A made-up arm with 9 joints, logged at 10 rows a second.
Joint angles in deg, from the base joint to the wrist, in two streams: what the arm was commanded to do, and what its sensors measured. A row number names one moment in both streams.
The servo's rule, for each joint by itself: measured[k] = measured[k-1] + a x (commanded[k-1-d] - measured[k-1]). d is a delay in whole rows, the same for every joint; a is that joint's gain. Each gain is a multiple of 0.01, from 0.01 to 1. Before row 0 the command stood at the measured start. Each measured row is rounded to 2 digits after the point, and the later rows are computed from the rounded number. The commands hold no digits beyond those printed.
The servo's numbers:
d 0
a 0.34 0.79 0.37 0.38 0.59 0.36 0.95 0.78 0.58
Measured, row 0: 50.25 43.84 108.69 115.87 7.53 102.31 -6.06 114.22 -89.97
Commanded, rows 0 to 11: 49.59 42.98 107.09 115.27 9.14 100.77 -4.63 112.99 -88.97; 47.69 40.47 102.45 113.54 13.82 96.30 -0.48 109.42 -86.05; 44.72 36.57 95.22 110.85 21.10 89.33 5.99 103.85 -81.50; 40.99 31.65 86.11 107.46 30.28 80.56 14.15 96.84 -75.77; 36.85 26.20 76.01 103.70 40.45 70.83 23.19 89.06 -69.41; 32.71 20.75 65.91 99.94 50.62 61.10 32.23 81.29 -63.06; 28.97 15.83 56.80 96.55 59.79 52.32 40.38 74.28 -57.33; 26.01 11.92 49.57 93.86 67.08 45.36 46.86 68.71 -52.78; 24.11 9.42 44.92 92.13 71.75 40.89 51.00 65.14 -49.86; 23.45 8.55 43.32 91.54 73.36 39.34 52.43 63.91 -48.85; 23.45 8.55 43.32 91.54 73.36 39.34 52.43 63.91 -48.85; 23.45 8.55 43.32 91.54 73.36 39.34 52.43 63.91 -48.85
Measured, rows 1 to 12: 50.03 43.16 108.10 115.64 8.48 101.76 -4.70 113.26 -89.39; 49.23 41.03 106.01 114.84 11.63 99.79 -0.69 110.26 -87.45; 47.70 37.51 102.02 113.32 17.22 96.02 5.66 105.26 -84.00; 45.42 32.88 96.13 111.09 24.93 90.45 13.73 98.69 -79.23; 42.51 27.60 88.69 108.28 34.09 83.39 22.72 91.18 -73.53; 39.18 22.19 80.26 105.11 43.84 75.37 31.75 83.47 -67.46; 35.71 17.17 71.58 101.86 53.25 67.07 39.95 76.30 -61.58; 32.41 13.02 63.44 98.82 61.41 59.25 46.51 70.38 -56.48; 29.59 10.18 56.59 96.28 67.51 52.64 50.78 66.29 -52.64; 27.50 8.89 51.68 94.48 70.96 47.85 52.35 64.43 -50.44; 26.12 8.62 48.59 93.36 72.38 44.79 52.43 64.02 -49.52; 25.21 8.56 46.64 92.67 72.96 42.83 52.43 63.93 -49.13
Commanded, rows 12 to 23: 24.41 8.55 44.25 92.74 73.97 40.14 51.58 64.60 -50.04; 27.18 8.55 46.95 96.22 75.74 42.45 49.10 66.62 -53.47; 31.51 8.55 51.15 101.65 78.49 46.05 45.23 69.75 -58.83; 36.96 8.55 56.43 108.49 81.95 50.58 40.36 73.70 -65.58; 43.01 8.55 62.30 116.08 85.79 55.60 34.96 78.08 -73.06; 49.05 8.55 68.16 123.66 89.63 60.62 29.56 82.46 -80.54; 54.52 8.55 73.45 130.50 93.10 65.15 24.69 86.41 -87.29; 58.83 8.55 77.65 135.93 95.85 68.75 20.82 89.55 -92.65; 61.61 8.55 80.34 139.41 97.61 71.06 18.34 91.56 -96.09; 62.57 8.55 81.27 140.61 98.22 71.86 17.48 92.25 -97.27; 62.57 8.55 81.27 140.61 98.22 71.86 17.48 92.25 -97.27; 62.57 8.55 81.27 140.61 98.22 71.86 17.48 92.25 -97.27
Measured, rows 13 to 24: 24.94 8.55 45.76 92.70 73.56 41.86 51.62 64.45 -49.66; 25.70 8.55 46.20 94.04 74.85 42.07 49.23 66.14 -51.87; 27.68 8.55 48.03 96.93 77.00 43.50 45.43 68.96 -55.91; 30.84 8.55 51.14 101.32 79.92 46.05 40.61 72.66 -61.52; 34.98 8.55 55.27 106.93 83.38 49.49 35.24 76.89 -68.21; 39.76 8.55 60.04 113.29 87.07 53.50 29.84 81.23 -75.36; 44.78 8.55 65.00 119.83 90.63 57.69 24.95 85.27 -82.28; 49.56 8.55 69.68 125.95 93.71 61.67 21.03 88.61 -88.29; 53.66 8.55 73.62 131.06 96.01 65.05 18.47 90.91 -92.81; 56.69 8.55 76.45 134.69 97.31 67.50 17.53 91.96 -95.40; 58.69 8.55 78.23 136.94 97.85 69.07 17.48 92.19 -96.48; 60.01 8.55 79.35 138.33 98.07 70.07 17.48 92.24 -96.94
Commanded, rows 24 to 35: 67.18 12.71 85.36 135.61 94.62 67.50 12.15 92.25 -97.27; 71.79 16.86 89.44 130.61 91.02 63.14 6.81 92.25 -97.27; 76.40 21.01 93.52 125.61 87.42 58.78 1.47 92.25 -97.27; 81.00 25.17 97.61 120.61 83.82 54.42 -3.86 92.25 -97.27; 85.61 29.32 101.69 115.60 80.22 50.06 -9.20 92.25 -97.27; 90.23 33.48 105.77 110.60 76.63 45.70 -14.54 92.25 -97.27; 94.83 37.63 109.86 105.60 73.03 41.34 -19.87 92.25 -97.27; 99.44 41.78 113.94 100.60 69.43 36.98 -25.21 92.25 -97.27; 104.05 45.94 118.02 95.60 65.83 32.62 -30.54 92.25 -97.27; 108.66 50.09 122.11 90.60 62.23 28.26 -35.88 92.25 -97.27; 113.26 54.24 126.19 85.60 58.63 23.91 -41.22 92.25 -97.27; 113.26 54.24 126.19 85.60 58.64 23.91 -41.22 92.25 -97.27
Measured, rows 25 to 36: 62.45 11.84 81.57 137.30 96.03 69.14 12.42 92.25 -97.13; 65.63 15.81 84.48 134.76 93.07 66.98 7.09 92.25 -97.21; 69.29 19.92 87.82 131.28 89.74 64.03 1.75 92.25 -97.24; 73.27 24.07 91.44 127.23 86.25 60.57 -3.58 92.25 -97.26; 77.47 28.22 95.23 122.81 82.69 56.79 -8.92 92.25 -97.27; 81.81 32.38 99.13 118.17 79.11 52.80 -14.26 92.25 -97.27; 86.24 36.53 103.10 113.39 75.52 48.67 -19.59 92.25 -97.27; 90.73 40.68 107.11 108.53 71.93 44.46 -24.93 92.25 -97.27; 95.26 44.84 111.15 103.62 68.33 40.20 -30.26 92.25 -97.27; 99.82 48.99 115.21 98.67 64.73 35.90 -35.60 92.25 -97.27; 104.39 53.14 119.27 93.70 61.13 31.58 -40.94 92.25 -97.27; 107.41 54.01 121.83 90.62 59.66 28.82 -41.21 92.25 -97.27
